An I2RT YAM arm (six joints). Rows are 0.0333 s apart.
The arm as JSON. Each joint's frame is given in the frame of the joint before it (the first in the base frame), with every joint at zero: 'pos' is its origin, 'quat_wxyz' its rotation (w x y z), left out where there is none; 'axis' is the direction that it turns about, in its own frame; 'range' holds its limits. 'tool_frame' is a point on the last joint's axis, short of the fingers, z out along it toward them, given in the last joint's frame.
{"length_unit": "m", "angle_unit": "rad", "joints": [
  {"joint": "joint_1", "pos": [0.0, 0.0, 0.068], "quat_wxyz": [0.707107, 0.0, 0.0, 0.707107], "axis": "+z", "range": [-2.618, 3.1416]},
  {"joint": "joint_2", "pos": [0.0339, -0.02, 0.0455], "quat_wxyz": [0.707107, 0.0, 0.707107, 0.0], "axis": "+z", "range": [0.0, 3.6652]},
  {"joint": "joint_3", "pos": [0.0, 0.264, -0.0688], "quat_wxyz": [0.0, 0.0, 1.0, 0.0], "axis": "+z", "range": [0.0, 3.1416]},
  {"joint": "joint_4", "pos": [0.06, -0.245, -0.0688], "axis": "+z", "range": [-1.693, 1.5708]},
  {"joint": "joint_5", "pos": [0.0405, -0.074, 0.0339], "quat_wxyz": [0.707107, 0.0, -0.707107, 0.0], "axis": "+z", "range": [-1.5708, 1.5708]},
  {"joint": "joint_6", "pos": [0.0, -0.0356, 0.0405], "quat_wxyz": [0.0, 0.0, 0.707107, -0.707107], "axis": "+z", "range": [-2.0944, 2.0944]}
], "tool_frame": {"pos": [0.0, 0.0, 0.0], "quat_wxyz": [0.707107, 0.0, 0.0, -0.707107]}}
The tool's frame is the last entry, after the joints.
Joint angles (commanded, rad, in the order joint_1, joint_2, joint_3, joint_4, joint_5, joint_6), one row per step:
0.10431, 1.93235, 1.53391, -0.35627, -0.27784, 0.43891
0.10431, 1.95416, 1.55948, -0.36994, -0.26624, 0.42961
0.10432, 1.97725, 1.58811, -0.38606, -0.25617, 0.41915
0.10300, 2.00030, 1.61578, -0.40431, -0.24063, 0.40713
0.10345, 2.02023, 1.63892, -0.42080, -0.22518, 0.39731
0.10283, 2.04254, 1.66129, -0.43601, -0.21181, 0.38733
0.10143, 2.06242, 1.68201, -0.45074, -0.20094, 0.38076
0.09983, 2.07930, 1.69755, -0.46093, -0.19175, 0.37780
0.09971, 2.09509, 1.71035, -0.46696, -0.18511, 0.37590
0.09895, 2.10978, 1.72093, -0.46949, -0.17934, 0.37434
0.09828, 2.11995, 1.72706, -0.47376, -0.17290, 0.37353
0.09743, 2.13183, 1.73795, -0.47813, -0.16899, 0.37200
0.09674, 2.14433, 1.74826, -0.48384, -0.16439, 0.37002
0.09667, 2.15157, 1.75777, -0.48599, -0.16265, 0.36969
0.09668, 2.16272, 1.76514, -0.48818, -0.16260, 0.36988
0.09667, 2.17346, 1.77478, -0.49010, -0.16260, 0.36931
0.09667, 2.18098, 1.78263, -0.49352, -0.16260, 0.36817
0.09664, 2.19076, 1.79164, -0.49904, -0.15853, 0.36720
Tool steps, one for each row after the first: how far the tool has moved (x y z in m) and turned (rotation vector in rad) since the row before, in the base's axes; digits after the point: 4 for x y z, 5 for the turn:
0.0049, 0.0001, -0.0020, -0.01518, 0.00586, -0.00224
0.0051, 0.0002, -0.0019, -0.01501, 0.00635, -0.00019
0.0049, -0.0006, -0.0025, -0.02022, 0.00863, -0.00413
0.0039, 0.0001, -0.0025, -0.01876, 0.00913, -0.00354
0.0042, -0.0003, -0.0038, -0.01765, 0.01123, -0.00279
0.0037, -0.0007, -0.0033, -0.01356, 0.01122, -0.00406
0.0031, -0.0008, -0.0034, -0.00982, 0.01002, -0.00560
0.0028, 0.0000, -0.0035, -0.00704, 0.00800, -0.00312
0.0027, -0.0003, -0.0035, -0.00596, 0.00579, -0.00339
0.0015, -0.0004, -0.0030, -0.00619, 0.00760, -0.00425
0.0022, -0.0003, -0.0023, -0.00444, 0.00469, -0.00222
0.0021, -0.0003, -0.0029, -0.00550, 0.00707, -0.00214
0.0017, 0.0001, -0.0005, -0.00152, -0.00032, -0.00093
0.0018, 0.0002, -0.0030, -0.00050, 0.00598, -0.00017
0.0020, 0.0002, -0.0021, -0.00064, 0.00288, 0.00043
0.0014, 0.0001, -0.0013, -0.00098, 0.00282, 0.00087
0.0016, 0.0000, -0.0021, -0.00435, 0.00574, -0.00183

